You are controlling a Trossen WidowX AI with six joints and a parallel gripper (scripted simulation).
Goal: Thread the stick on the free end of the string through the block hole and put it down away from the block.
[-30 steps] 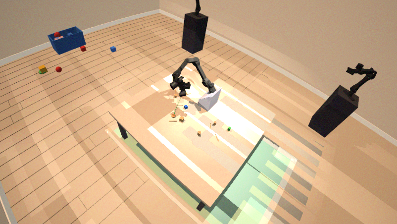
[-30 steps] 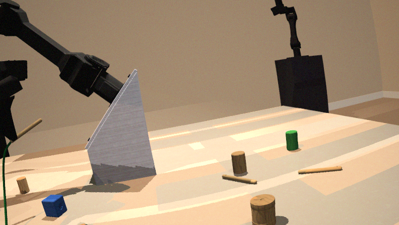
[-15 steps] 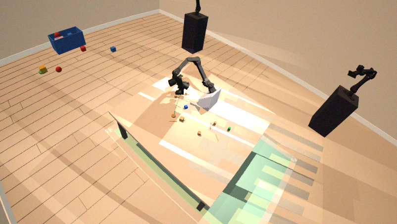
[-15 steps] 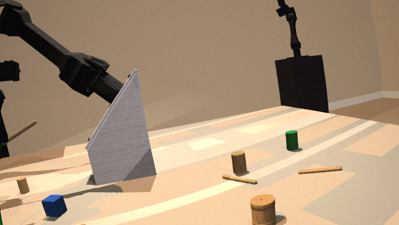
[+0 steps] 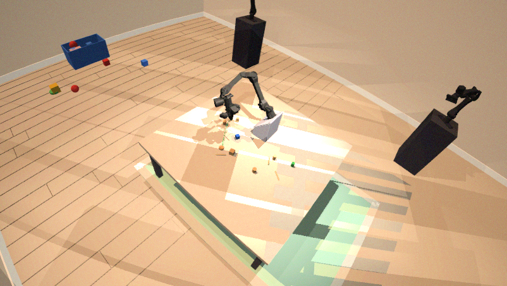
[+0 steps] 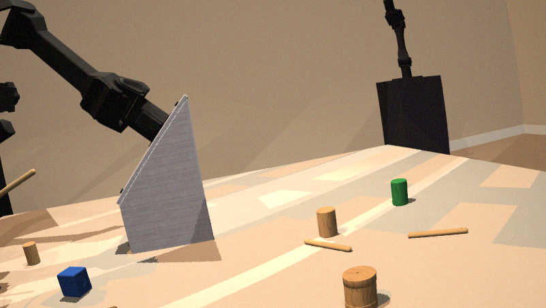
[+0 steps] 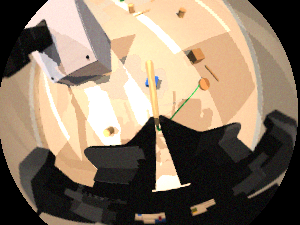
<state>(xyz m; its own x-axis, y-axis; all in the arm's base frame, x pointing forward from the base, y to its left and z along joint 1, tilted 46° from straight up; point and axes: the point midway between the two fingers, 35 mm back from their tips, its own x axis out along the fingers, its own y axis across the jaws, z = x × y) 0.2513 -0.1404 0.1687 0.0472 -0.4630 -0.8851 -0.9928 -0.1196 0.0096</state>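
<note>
The blue cube lies 8 cm to the left of my gripper tip and 12 cm below it. Also, from my gripper tip: round wooden button (18 cm ahead, 8 cm to the left, 13 cm below); then wooden peg (14 cm behind, 6 cm to the right, 12 cm below); then wooden block (15 cm ahead, 17 cm to the left, 12 cm below).
</note>
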